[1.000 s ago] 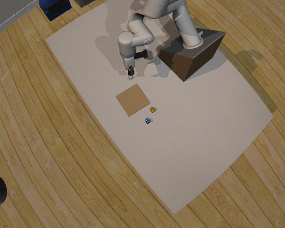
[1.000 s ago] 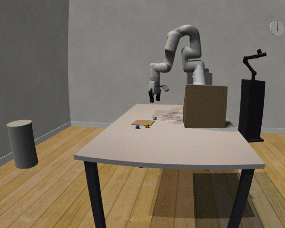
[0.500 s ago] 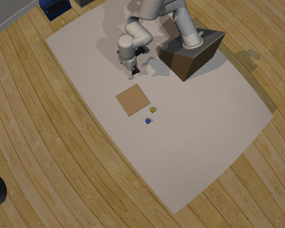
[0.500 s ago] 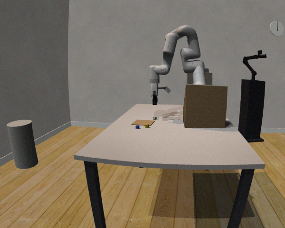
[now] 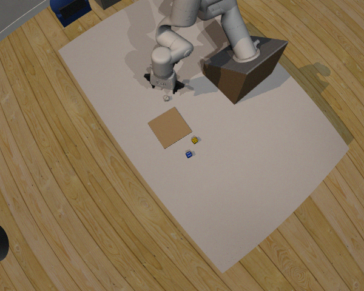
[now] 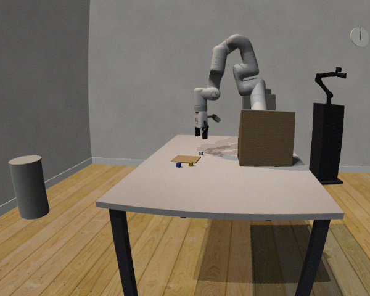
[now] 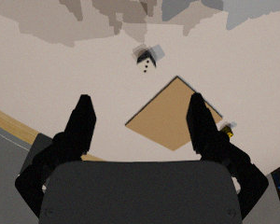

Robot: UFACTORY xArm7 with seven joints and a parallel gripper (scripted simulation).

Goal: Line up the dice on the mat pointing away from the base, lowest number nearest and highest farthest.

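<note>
My hand is 1 cm to the right of the white die and 10 cm above it. The rest, counted from my hand: yellow die (6 cm ahead, 23 cm to the left, 10 cm below); blue die (12 cm ahead, 26 cm to the left, 10 cm below); brown mat (9 cm ahead, 11 cm to the left, 11 cm below).
</note>
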